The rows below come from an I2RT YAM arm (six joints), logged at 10 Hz.
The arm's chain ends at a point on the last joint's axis. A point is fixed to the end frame.
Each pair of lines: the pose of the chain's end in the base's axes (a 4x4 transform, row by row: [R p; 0 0 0 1], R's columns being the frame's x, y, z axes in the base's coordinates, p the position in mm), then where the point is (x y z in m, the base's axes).
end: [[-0.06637 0.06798 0.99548 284.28], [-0.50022 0.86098 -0.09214 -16.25], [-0.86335 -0.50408 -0.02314 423.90], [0 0 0 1]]
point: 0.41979 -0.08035 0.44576
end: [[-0.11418 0.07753 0.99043 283.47], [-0.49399 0.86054 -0.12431 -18.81], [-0.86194 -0.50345 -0.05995 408.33], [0 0 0 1]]
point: 0.41753 -0.08738 0.42500
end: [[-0.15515 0.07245 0.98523 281.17], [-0.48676 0.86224 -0.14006 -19.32], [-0.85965 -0.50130 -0.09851 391.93], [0 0 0 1]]
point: 0.41462 -0.09016 0.40307
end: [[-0.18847 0.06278 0.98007 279.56], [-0.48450 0.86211 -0.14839 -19.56], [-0.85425 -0.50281 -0.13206 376.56], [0 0 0 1]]
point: 0.41269 -0.09155 0.38310
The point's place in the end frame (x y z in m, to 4 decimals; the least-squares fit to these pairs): 0.0042 -0.0570 0.1403
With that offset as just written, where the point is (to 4 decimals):
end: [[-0.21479 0.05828 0.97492 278.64], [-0.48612 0.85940 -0.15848 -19.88], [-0.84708 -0.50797 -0.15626 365.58], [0 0 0 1]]
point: 0.4112 -0.0931 0.3691
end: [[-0.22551 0.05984 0.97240 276.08], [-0.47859 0.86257 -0.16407 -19.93], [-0.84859 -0.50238 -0.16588 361.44], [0 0 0 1]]
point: 0.4081 -0.0941 0.3632
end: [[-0.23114 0.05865 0.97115 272.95], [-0.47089 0.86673 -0.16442 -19.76], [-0.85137 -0.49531 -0.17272 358.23], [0 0 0 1]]
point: 0.4049 -0.0942 0.3587
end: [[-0.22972 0.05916 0.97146 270.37], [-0.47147 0.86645 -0.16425 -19.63], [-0.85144 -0.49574 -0.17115 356.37], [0 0 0 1]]
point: 0.4023 -0.0940 0.3570
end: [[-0.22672 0.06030 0.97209 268.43], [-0.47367 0.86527 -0.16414 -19.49], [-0.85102 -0.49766 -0.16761 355.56], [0 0 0 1]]
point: 0.4004 -0.0938 0.3568
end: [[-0.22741 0.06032 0.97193 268.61], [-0.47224 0.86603 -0.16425 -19.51], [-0.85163 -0.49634 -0.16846 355.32], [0 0 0 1]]
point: 0.4006 -0.0939 0.3564
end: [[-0.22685 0.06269 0.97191 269.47], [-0.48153 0.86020 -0.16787 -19.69], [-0.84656 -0.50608 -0.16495 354.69], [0 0 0 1]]
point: 0.4013 -0.0943 0.3568
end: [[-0.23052 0.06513 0.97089 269.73], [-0.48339 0.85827 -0.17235 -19.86], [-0.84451 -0.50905 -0.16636 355.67], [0 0 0 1]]
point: 0.4013 -0.0950 0.3578
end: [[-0.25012 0.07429 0.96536 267.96], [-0.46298 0.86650 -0.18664 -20.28], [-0.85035 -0.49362 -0.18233 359.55], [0 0 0 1]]
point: 0.3981 -0.0978 0.3585
